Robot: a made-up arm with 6 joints.
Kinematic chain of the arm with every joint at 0, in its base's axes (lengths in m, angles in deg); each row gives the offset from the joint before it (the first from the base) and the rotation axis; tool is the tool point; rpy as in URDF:
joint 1: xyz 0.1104 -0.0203 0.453 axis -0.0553 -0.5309 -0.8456
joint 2: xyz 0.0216 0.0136 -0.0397 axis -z
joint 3: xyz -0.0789 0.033 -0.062 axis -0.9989 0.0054 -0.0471
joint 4: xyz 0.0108 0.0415 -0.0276 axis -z
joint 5: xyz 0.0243 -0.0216 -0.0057 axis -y
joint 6: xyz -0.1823 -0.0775 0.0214 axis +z
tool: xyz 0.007 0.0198 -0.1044 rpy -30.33 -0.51 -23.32
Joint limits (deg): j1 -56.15..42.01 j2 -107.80..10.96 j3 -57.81..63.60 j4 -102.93..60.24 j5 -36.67..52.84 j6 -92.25..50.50
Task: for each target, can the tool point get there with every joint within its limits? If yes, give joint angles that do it. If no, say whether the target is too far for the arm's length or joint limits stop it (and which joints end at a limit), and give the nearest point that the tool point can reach.
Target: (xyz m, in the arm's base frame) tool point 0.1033 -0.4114 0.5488
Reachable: no: joint limits stop it (at a limit: joint 1, joint 3, joint 4, joint 6) | nearest point 0.0854 -0.2977 0.4802 | short by 0.134 m
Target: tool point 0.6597 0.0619 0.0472
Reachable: no: too far | nearest point 0.3691 0.0455 0.2201 | short by 0.338 m
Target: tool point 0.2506 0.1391 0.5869
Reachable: no: joint limits stop it (at a limit: joint 2, joint 3, joint 4, joint 6) | nearest point 0.2008 0.0337 0.4567 | short by 0.175 m
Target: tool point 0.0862 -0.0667 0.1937
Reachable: yes | joints 0.80 -53.06 -45.97 -58.25 -9.58 -18.64
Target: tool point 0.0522 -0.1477 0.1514
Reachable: yes | joints -0.89 -98.42 -31.79 14.90 43.86 -78.81
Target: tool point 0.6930 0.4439 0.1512
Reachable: no: too far | nearest point 0.3533 0.1541 0.2928 | short by 0.468 m
